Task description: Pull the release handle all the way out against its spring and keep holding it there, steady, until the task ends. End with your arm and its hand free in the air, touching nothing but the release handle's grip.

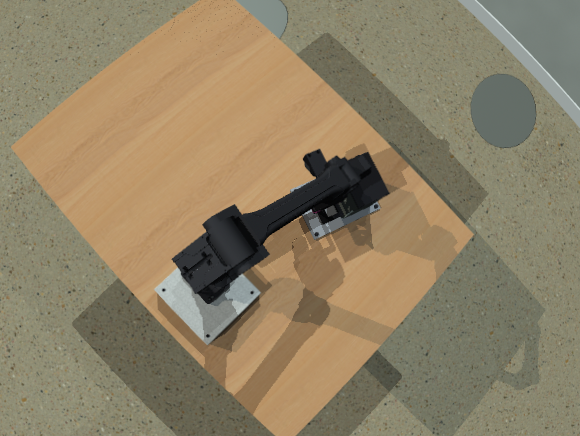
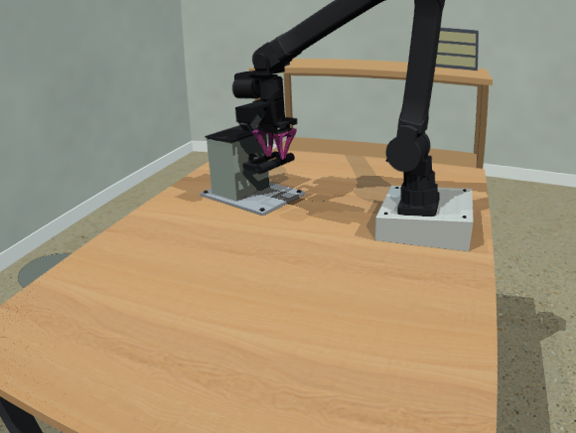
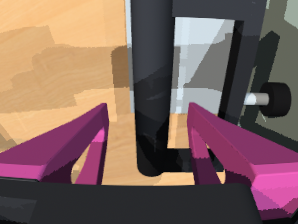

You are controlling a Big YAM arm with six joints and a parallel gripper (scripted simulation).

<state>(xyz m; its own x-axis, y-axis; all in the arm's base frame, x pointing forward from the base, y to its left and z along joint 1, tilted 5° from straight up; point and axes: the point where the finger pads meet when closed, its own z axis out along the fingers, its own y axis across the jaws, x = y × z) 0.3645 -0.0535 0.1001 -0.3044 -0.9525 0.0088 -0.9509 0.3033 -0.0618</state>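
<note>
The release handle grip is 5 cm ahead of my hand, 2 cm to the right of it and 2 cm below it. Also, from my hand: grey baseplate 12 cm below, 9 cm ahead, 3 cm to the right.
</note>
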